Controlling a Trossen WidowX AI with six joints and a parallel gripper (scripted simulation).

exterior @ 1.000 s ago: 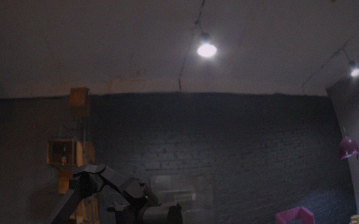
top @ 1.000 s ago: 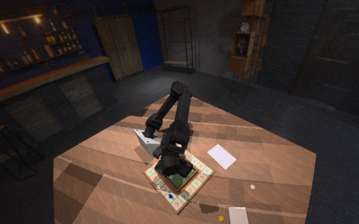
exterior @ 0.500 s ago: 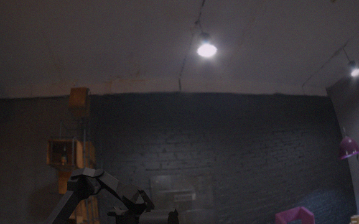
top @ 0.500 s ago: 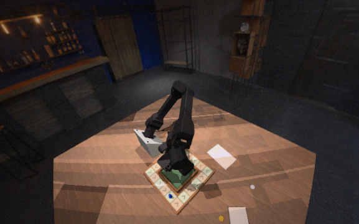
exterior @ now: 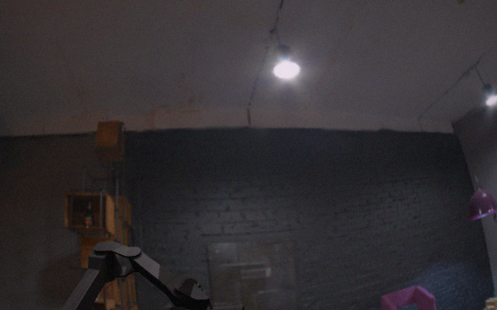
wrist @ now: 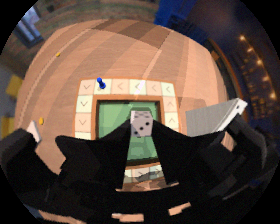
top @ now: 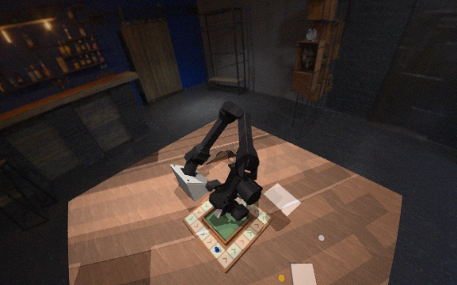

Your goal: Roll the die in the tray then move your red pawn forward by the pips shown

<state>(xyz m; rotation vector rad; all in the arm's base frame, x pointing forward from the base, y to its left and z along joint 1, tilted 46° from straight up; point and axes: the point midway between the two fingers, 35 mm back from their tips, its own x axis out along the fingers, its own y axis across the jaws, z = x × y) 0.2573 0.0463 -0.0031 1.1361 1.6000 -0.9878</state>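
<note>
Right now the red pawn is 11 cm behind my gripper tip, 7 cm to the left of it and 5 cm below it. Also, from my gripper tip: die right at my gripper tip; blue pawn 9 cm ahead, 8 cm to the right, 5 cm below; green tray 1 cm ahead, 2 cm to the left, 7 cm below.
</note>
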